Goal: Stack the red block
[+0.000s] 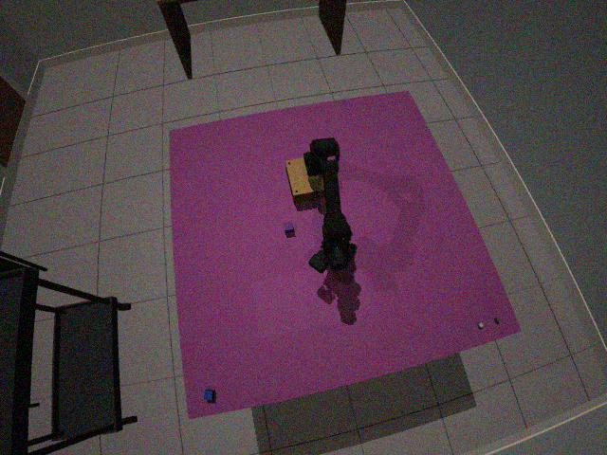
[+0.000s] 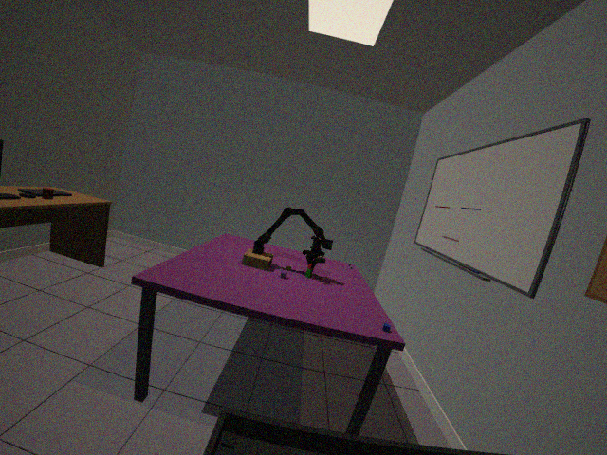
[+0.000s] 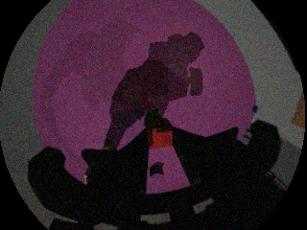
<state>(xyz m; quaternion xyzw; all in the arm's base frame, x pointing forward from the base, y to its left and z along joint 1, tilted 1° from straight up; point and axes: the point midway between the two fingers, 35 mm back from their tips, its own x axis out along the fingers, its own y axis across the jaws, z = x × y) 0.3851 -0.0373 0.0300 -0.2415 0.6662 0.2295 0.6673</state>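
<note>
The red block is 1 cm above my gripper tip. The rest, counted from my gripper tip: blue block: 53 cm to the right, 39 cm ahead, 5 cm below; yellow block: 15 cm behind, 6 cm to the left, 6 cm below; purple block: 17 cm behind, 12 cm to the right, 5 cm below.
</note>
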